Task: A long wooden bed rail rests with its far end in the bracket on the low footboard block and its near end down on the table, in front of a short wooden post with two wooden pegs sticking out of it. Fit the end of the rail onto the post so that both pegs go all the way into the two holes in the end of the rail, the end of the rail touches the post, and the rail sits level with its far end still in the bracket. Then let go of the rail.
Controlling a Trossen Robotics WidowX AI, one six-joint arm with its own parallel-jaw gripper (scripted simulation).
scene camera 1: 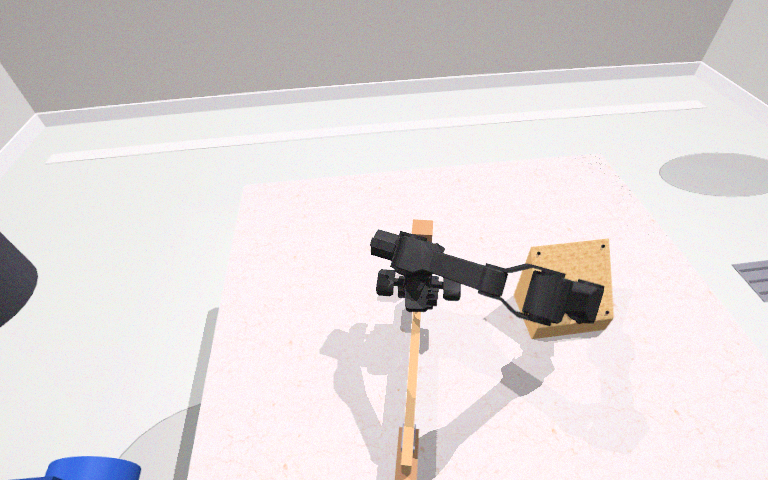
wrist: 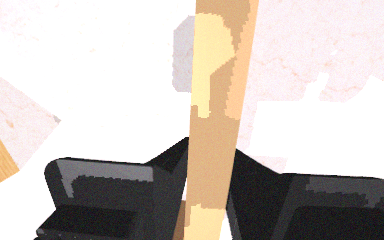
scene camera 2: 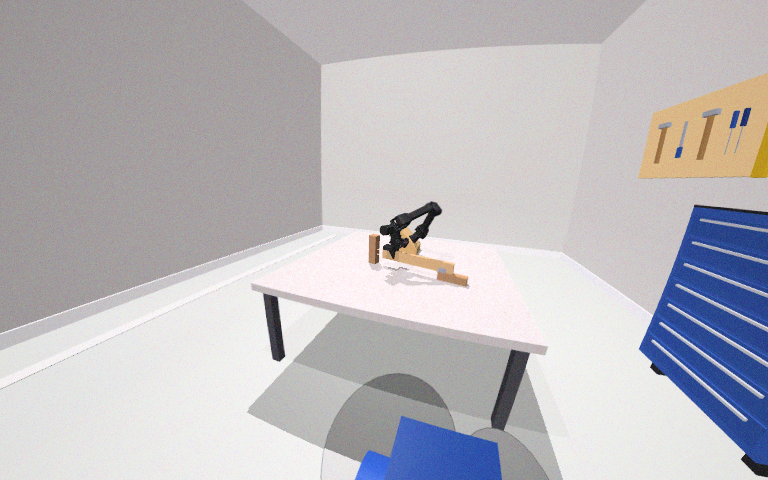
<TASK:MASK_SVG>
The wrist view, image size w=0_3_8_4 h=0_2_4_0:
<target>my gripper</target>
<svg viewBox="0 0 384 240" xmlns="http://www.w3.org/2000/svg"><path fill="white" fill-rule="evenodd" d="M236 148L225 211L232 240L384 240L384 178L315 173L278 173L258 163ZM189 137L183 138L145 163L77 157L57 158L48 162L44 170L44 177L56 210L43 224L39 225L35 231L37 237L33 240L172 240L187 180Z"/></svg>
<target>wooden rail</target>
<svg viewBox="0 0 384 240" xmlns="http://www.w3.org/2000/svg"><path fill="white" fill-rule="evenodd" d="M259 0L196 0L184 240L220 239L249 73L248 67Z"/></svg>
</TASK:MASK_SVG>
